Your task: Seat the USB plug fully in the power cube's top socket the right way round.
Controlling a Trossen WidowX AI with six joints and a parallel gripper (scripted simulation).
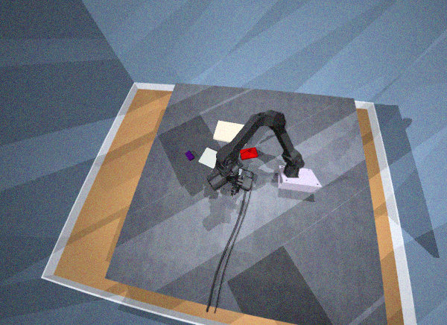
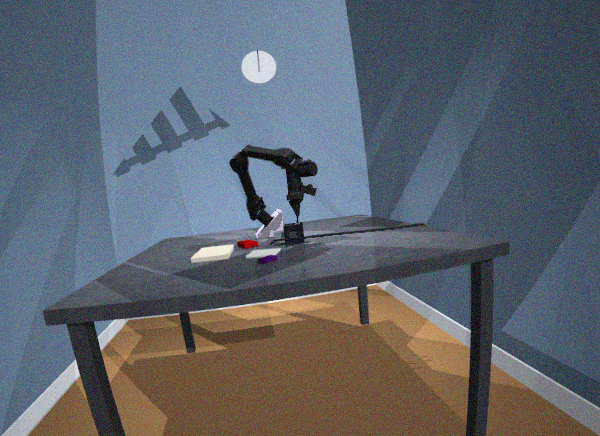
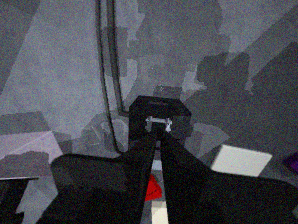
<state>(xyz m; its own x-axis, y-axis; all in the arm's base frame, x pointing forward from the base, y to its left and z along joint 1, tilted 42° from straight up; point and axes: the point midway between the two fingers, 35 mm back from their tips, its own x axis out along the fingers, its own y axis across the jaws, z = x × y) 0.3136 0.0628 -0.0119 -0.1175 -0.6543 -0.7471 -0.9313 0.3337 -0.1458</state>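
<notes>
My gripper tip is 2 cm above the silver USB plug. Round my gripper tip: USB socket 4 cm below, 1 cm to the right; white square tile 19 cm to the right, 13 cm ahead, 10 cm below; red block 21 cm to the right, 10 cm below, 10 cm behind.
</notes>
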